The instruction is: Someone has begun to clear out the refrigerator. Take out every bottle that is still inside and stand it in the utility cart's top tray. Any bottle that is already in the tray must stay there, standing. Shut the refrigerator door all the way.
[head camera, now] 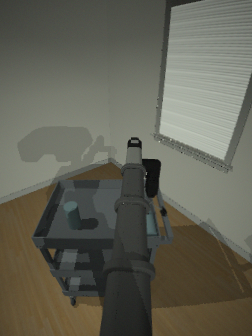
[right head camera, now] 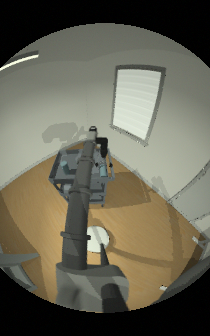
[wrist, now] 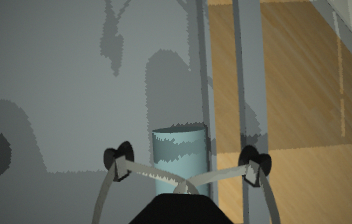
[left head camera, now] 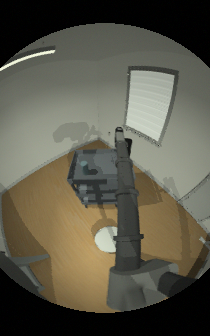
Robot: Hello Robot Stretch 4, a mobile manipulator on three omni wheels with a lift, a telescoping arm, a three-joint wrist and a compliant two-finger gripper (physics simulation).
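Seen in the pictures: gripper, fingertip midpoint: (head camera: 149,214) (right head camera: 103,166) (wrist: 187,157); robot's base, link origin: (right head camera: 94,238) (left head camera: 108,238).
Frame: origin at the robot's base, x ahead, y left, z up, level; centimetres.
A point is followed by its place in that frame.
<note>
The utility cart's top tray (head camera: 75,242) @(x 54.4, y 25.8, z 80.6 cm) (left head camera: 90,179) @(x 54.7, y 22.4, z 82.8 cm) (wrist: 204,75) @(x 81.8, y -11.6, z 81.2 cm) holds two bottles. A teal bottle (head camera: 73,216) @(x 64.8, y 28.7, z 86.9 cm) (left head camera: 85,168) @(x 65.0, y 28.5, z 86.1 cm) (right head camera: 64,167) @(x 64.7, y 29.0, z 87.6 cm) (wrist: 4,154) stands upright toward the tray's left side. A light teal bottle (head camera: 151,225) @(x 64.8, y -10.2, z 83.6 cm) (right head camera: 103,171) @(x 64.7, y -9.9, z 83.6 cm) (wrist: 180,150) @(x 72.8, y -8.9, z 83.6 cm) appears to lie on its side along the right wall, partly hidden by the arm in the head view. My gripper (right head camera: 103,164) @(x 72.0, y -9.8, z 83.4 cm) (wrist: 187,157) @(x 72.0, y -9.8, z 83.4 cm) is partly open above this lying bottle, one finger to each side of it in the wrist view, holding nothing. The refrigerator does not show clearly.
The cart's handle bar (wrist: 247,75) @(x 81.6, y -16.2, z 83.7 cm) runs outside the tray's right wall. My extended arm (head camera: 131,235) @(x 29.2, y -0.2, z 124.6 cm) (left head camera: 127,215) @(x 14.8, y 0.6, z 124.9 cm) (right head camera: 77,215) @(x 14.3, y -0.8, z 124.9 cm) crosses over the cart. Room walls meet behind it, with a window blind (head camera: 205,75) @(x 161.6, y -55.4, z 146.3 cm) at right. A white disc (left head camera: 106,239) @(x -0.8, y 3.6, z 18.7 cm) (right head camera: 98,239) @(x -0.8, y -6.1, z 18.7 cm) is in front of the cart.
</note>
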